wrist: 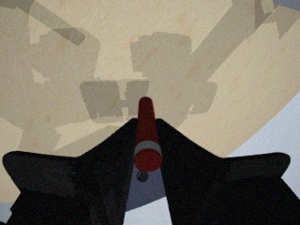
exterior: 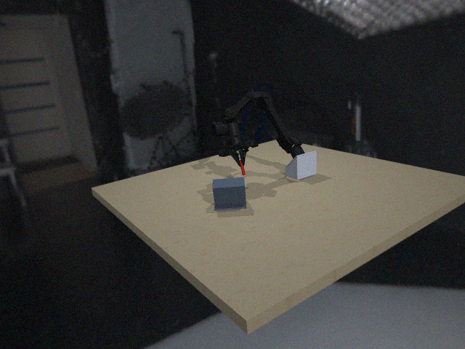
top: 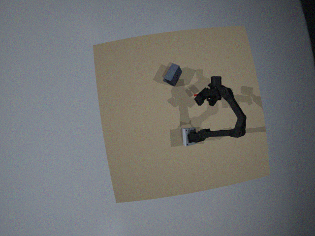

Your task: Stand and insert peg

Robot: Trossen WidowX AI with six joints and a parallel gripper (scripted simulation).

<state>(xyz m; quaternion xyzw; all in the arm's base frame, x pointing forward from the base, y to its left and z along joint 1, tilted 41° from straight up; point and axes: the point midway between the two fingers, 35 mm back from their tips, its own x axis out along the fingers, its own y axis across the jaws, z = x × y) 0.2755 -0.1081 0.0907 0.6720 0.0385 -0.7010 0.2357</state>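
Now: the sloped panel 19 cm ahead of my gripper tip, 12 cm to the left of it and 4 cm below it. Round my gripper tip: red peg 1 cm to the right, 1 cm above.
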